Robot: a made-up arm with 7 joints.
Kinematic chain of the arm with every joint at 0, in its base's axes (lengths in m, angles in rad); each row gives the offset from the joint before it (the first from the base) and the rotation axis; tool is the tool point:
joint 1: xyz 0 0 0.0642 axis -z
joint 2: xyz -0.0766 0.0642 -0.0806 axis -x
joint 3: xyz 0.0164 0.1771 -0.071 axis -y
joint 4: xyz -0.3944 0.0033 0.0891 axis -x
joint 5: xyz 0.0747 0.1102 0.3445 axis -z
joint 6: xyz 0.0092 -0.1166 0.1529 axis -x
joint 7: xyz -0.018 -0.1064 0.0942 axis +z
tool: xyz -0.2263 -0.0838 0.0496
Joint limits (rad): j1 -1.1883..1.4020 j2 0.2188..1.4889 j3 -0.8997..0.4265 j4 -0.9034..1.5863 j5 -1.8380..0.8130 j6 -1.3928..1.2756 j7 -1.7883..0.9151
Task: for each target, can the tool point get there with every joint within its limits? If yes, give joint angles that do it. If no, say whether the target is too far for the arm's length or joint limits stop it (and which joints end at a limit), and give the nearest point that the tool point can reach.
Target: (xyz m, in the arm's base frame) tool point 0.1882 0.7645 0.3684
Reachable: yes | joints 0.8993 0.8762 -0.0488 -0.0994 -0.4679 -0.0907 -1.0309
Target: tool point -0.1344 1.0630 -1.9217
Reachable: no: too far | nearest point -0.0815 0.6442 -1.0447 | short by 0.973 m
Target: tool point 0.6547 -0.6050 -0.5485
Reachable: no: joint limits stop it (at a limit: joint 1, joint 2, joint 3, joint 5, joint 7) | nearest point 0.6268 -0.4921 -0.5048 | short by 0.124 m
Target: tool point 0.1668 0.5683 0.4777
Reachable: yes | joints 0.2352 0.4099 -0.4738 0.5099 -0.9465 -1.0814 -0.8930
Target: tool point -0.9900 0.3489 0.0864
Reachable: yes | joints -0.7359 0.9393 -0.0188 0.5293 -0.3466 0.6693 0.1683
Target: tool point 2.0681 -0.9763 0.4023
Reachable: no: too far | nearest point 1.0527 -0.2008 0.2009 | short by 1.293 m
